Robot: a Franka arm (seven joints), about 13 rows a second.
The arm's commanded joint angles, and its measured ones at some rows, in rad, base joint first. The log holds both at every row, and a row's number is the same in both.
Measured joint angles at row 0:
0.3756 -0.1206 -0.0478 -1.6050 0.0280 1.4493 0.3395
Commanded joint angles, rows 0 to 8:
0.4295 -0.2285 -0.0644 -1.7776 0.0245 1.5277 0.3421
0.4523 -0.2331 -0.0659 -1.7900 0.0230 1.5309 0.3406
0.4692 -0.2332 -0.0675 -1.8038 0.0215 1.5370 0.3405
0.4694 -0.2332 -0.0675 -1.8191 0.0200 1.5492 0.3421
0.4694 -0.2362 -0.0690 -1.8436 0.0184 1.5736 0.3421
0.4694 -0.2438 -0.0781 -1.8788 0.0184 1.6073 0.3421
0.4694 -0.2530 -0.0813 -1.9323 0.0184 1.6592 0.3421
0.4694 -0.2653 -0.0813 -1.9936 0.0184 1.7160 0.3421
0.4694 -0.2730 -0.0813 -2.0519 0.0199 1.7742 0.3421
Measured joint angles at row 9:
0.4532 -0.2153 -0.0698 -1.9223 0.0267 1.6789 0.3393
